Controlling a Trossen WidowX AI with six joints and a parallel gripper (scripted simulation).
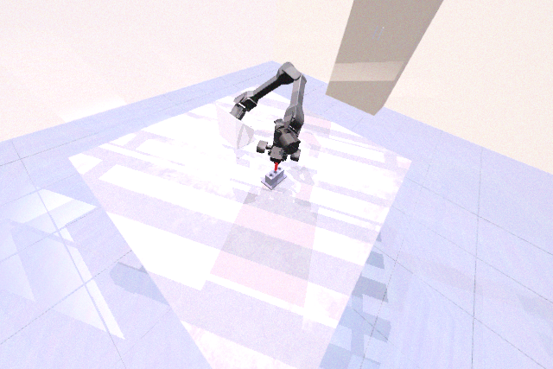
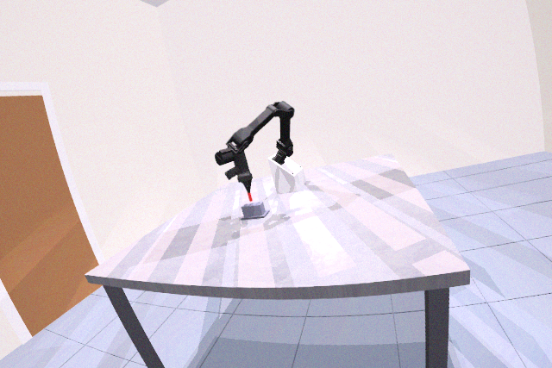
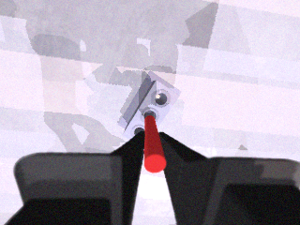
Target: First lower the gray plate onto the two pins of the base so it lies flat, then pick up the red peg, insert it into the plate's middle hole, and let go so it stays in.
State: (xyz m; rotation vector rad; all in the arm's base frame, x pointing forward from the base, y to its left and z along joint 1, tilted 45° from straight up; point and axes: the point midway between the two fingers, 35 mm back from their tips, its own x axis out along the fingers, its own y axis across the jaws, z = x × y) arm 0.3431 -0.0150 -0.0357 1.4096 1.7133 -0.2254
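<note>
Right now the gray plate is 7 cm below my gripper tip. The rest, counted from my gripper tip: dark base (10 cm below); red peg (right at my gripper tip).
</note>
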